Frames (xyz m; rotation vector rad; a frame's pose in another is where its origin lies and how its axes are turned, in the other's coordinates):
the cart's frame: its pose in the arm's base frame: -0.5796 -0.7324 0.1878 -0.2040 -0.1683 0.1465
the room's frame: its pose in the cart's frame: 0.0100 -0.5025 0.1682 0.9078 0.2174 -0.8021
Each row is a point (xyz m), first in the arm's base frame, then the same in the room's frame.
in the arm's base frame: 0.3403 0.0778 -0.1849
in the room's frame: 0.2736 0.7823 -1.4466
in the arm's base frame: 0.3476 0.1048 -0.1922
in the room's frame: 0.2683 0.7971 -1.4709
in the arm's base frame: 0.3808 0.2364 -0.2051
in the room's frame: 0.2347 0.8819 -1.5722
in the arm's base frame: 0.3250 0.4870 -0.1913
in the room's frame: 0.0617 1.0047 -1.7174
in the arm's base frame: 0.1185 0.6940 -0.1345
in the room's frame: -0.2264 1.0502 -1.7777
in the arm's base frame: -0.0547 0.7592 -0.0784
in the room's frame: -0.4170 1.0314 -1.7510
